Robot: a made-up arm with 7 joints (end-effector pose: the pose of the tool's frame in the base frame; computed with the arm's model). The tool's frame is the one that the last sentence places.
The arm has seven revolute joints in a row. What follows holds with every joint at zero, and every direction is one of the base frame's.
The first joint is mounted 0.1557 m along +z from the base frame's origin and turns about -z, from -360 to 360 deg.
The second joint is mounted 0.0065 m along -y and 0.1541 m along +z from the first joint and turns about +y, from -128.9 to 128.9 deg.
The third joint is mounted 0.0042 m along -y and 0.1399 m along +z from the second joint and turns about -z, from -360 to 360 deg.
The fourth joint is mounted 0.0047 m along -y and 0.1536 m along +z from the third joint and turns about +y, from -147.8 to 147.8 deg.
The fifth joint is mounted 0.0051 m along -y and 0.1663 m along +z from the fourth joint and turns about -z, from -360 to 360 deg.
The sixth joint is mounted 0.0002 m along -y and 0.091 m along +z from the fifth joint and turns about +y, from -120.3 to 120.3 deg.
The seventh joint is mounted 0.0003 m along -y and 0.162 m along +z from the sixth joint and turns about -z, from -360 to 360 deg.
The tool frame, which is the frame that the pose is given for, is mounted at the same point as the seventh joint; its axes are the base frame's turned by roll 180, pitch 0 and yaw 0 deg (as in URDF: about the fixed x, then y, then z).
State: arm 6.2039 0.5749 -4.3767 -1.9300 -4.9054 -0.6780 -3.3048
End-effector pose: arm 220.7 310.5 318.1 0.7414 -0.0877 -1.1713
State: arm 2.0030 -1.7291 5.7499 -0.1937 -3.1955 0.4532 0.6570
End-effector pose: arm 183.5 628.9 84.9 0.6669 0.7489 -1.5619
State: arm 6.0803 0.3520 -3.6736 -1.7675 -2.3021 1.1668 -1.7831
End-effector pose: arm 316.1 117.9 329.7 -0.6827 0.3118 2.3619
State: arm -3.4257 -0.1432 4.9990 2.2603 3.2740 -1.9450 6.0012
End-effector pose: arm -24.8 -45.2 367.7 0.4705 1.1250 -1.7104
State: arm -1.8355 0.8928 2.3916 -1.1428 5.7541 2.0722 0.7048
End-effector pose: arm -138.2 430.3 514.1 1.3293 -1.6260 -0.1899
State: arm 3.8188 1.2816 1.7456 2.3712 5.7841 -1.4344 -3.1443
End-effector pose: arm 67.3 313.5 495.7 0.0910 -2.7498 1.0955
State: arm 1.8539 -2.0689 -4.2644 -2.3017 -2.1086 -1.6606 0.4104
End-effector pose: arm 299.0 74.3 190.1 -0.0121 -0.6732 -0.2787
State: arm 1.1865 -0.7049 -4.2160 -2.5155 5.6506 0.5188 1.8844
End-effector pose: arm 252.7 -30.2 426.2 -1.6521 -0.5649 1.0409
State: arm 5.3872 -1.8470 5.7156 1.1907 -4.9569 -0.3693 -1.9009
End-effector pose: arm -504.4 -262.8 463.8 1.6239 1.3708 1.0557
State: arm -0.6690 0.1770 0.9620 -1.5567 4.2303 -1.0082 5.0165
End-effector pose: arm -305.6 7.7 719.9 -0.6676 2.0830 0.4053
